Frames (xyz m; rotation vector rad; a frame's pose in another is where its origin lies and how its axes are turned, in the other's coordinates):
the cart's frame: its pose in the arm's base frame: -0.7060 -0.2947 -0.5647 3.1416 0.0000 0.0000
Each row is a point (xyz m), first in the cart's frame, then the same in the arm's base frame.
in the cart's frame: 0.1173 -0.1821 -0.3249
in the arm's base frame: -0.5887 -0.1126 -0.2398
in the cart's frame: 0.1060 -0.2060 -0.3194
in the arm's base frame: -0.6000 -0.0887 -0.2453
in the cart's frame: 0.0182 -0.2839 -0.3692
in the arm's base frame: -0.6878 -0.0108 -0.1955
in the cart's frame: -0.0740 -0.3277 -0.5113
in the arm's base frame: -0.7800 0.0330 -0.0534
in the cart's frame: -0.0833 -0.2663 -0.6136
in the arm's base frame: -0.7893 -0.0284 0.0489
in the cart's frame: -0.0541 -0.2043 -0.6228
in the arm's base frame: -0.7601 -0.0904 0.0581
